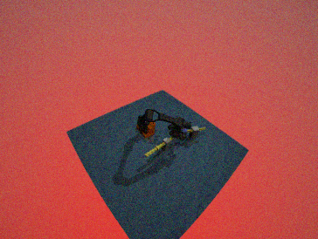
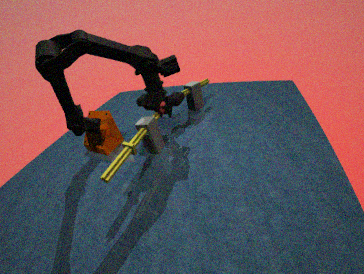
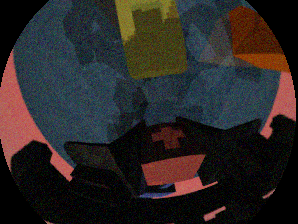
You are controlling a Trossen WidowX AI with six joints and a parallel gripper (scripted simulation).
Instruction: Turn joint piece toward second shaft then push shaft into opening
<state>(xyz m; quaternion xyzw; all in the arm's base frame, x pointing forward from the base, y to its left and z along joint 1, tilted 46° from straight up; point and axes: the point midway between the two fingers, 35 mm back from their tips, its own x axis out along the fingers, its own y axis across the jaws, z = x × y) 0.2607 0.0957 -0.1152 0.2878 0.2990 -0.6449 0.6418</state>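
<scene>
Right now the red square joint piece is 40 mm above my gripper tip and 10 mm to the left of it.
</scene>
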